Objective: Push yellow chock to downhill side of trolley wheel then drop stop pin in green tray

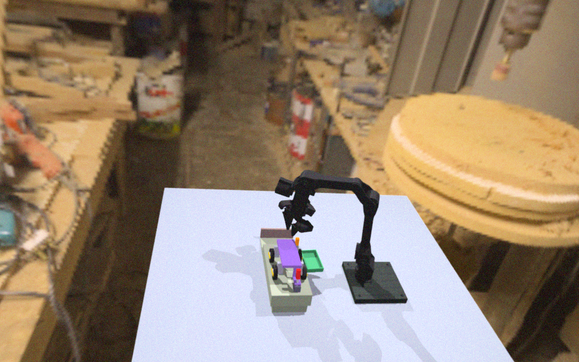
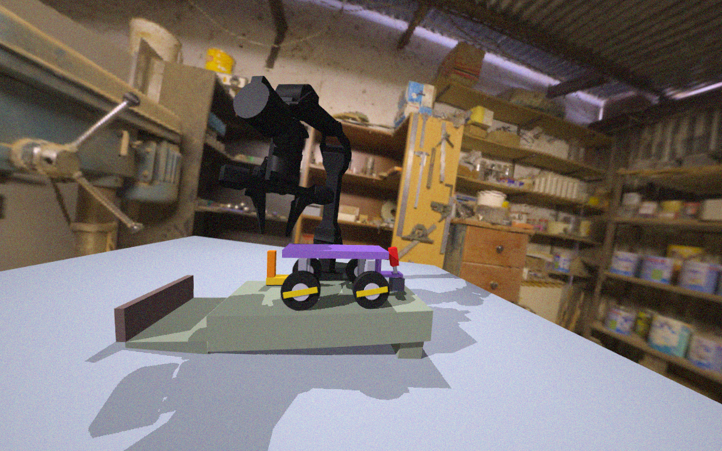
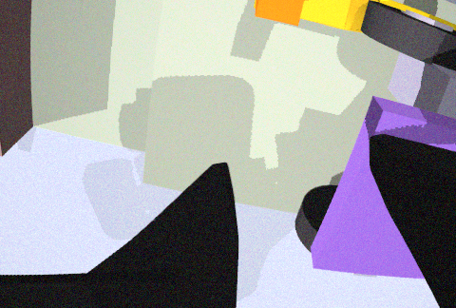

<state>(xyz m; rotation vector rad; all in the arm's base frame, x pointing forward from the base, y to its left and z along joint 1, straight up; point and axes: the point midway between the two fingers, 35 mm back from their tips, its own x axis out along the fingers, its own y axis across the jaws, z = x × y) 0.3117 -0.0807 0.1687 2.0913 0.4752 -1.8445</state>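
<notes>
My gripper tip is 2 cm past the red-headed stop pin, 23 cm to the right of it and 3 cm above it. The rest, counted from my gripper tip: yellow chock: 4 cm behind, 1 cm to the left, 8 cm below; then purple trolley: 1 cm ahead, 12 cm to the left, 5 cm below; then grey-green ramp: 1 cm ahead, 11 cm to the left, 11 cm below.
</notes>
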